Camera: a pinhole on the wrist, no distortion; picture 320 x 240 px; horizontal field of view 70.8 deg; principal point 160.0 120.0 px. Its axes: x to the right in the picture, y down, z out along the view. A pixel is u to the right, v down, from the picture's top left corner.
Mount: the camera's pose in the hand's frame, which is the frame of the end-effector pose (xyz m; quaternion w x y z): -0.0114 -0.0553 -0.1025 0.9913 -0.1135 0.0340 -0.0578
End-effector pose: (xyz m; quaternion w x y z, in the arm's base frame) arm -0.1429 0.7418 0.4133 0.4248 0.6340 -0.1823 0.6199
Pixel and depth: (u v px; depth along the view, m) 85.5 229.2 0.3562
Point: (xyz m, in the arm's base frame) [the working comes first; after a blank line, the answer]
In the camera's frame: -0.1179 0.1728 0.3562

-0.1788 0.4394 0.4284
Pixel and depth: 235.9 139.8 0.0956
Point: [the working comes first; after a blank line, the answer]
In the camera's frame: 0.0322 0.0084 0.0956

-0.1237 0.7777 0.4296
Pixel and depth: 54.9 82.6 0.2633
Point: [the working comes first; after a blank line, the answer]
In the camera's frame: -0.1229 -0.0437 0.2633

-0.0363 0.5912 0.3179
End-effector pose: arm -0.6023 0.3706 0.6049 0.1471 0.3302 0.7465 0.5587
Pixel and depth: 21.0 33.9 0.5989
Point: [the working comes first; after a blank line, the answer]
In the camera's frame: -0.3698 -0.2290 0.5989

-0.0484 0.5291 0.2760
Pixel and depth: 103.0 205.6 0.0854
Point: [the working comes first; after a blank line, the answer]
In the camera's frame: -0.0216 0.0325 0.0854

-0.6016 0.3365 0.6079
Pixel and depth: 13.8 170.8 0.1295
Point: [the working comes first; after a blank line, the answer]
In the camera's frame: -0.0841 0.0292 0.1295

-0.5259 0.3348 0.5968
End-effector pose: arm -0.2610 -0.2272 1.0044 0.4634 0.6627 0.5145 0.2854
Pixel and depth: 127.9 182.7 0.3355
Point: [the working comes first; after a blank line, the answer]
In the camera's frame: -0.0478 0.0934 0.3355

-0.0446 -0.3182 1.0276
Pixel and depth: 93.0 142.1 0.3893
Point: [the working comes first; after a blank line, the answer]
In the camera's frame: -0.1159 0.0382 0.3893

-0.0210 -0.4041 0.9762
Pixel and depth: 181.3 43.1 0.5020
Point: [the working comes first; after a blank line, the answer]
In the camera's frame: 0.0475 -0.1715 0.5020

0.0692 -0.3030 0.7213
